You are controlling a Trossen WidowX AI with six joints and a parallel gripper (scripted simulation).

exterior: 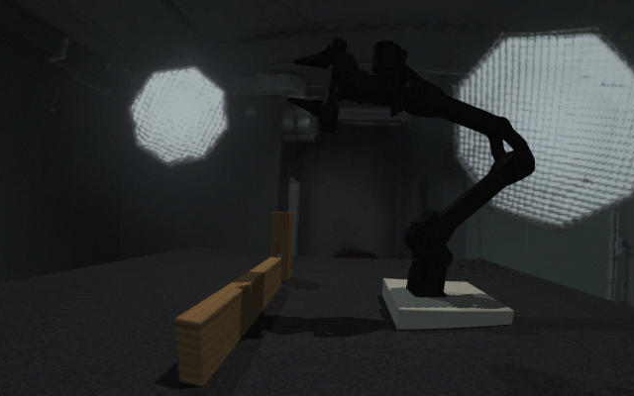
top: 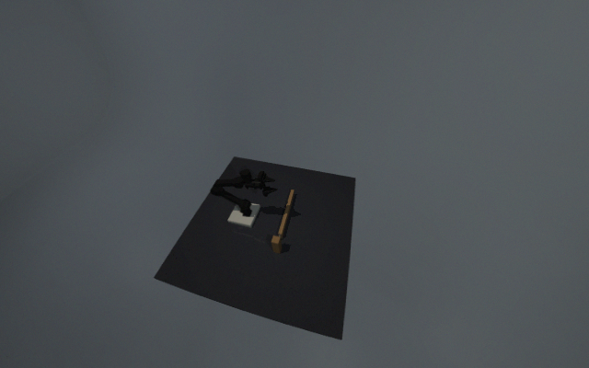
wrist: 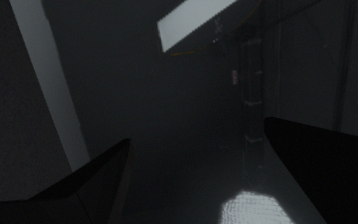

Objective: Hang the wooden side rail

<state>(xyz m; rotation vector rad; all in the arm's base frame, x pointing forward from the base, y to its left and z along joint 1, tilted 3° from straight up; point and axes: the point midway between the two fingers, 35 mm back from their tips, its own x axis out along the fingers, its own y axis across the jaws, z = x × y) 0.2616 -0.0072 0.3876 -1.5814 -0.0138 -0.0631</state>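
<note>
Right now the headboard post is 35 cm below my gripper tip, 25 cm to the right of it and 3 cm ahead of it.
</note>
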